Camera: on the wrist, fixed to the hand. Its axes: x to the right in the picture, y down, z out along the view.
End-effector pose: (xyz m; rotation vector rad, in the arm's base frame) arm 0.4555 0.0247 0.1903 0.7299 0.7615 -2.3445
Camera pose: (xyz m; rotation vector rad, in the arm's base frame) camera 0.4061 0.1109 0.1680 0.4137 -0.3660 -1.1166
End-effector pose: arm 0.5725 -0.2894 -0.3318 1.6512 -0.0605 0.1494
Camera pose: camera 0.5989 -0.2256 -0.4067 1.5642 -1.7582 0.8250
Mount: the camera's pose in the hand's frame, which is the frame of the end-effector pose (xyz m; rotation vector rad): 0.0193 -0.0829 -0.0559 0.2949 -0.5635 1.4876
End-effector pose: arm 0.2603 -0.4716 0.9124 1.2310 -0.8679 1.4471
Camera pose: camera 0.3271 -0.3947 0.9119 -0.9177 1.7651 -1.8544
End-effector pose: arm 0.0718 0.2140 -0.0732 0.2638 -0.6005 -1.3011
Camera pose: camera 0.0374 0.1655 -0.1559 -0.3204 -1.1391 0.1952
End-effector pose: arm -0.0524 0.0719 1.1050 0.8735 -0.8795 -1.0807
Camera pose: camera -0.0263 0.0425 1.0111 -0.0539 -1.7435 0.1688
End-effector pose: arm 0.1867 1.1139 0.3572 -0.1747 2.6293 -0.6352
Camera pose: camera 0.1468 1.0589 0.4331 1.3212 1.4502 -0.2959
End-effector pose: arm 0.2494 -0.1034 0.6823 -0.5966 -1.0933 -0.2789
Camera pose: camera 0.2589 -0.2016 0.7075 -1.0859 -0.9153 1.3781
